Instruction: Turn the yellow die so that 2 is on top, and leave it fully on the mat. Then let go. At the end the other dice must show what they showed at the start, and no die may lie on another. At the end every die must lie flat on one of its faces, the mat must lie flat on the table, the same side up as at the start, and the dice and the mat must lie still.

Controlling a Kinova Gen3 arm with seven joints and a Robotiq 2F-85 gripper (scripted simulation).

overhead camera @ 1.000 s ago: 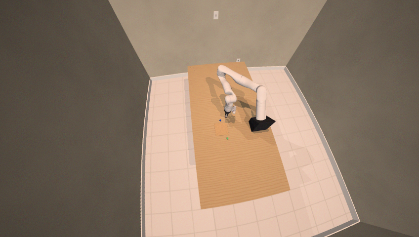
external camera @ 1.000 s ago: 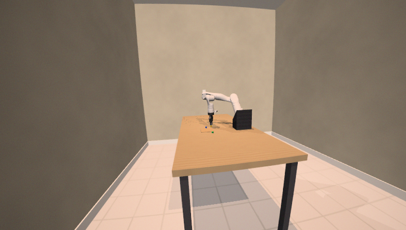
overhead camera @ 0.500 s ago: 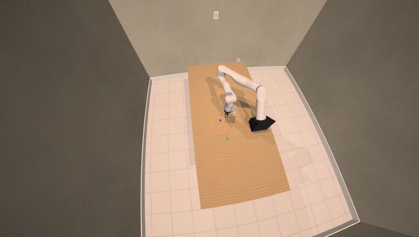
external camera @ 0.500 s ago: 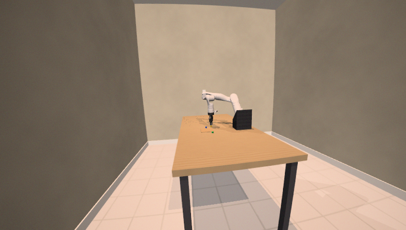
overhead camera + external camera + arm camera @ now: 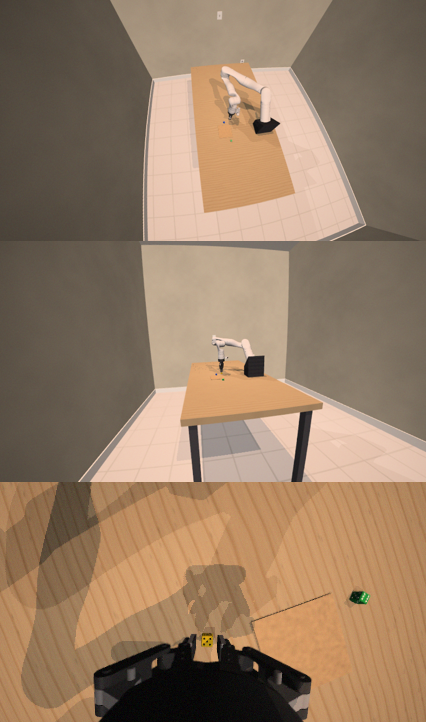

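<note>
Right now my hand is 4 cm above the yellow die. Also, from my hand: green die (4 cm ahead, 25 cm to the left, 4 cm below); blue die (7 cm ahead, 4 cm to the left, 4 cm below); tan mat (8 cm ahead, 14 cm to the left, 4 cm below).
</note>
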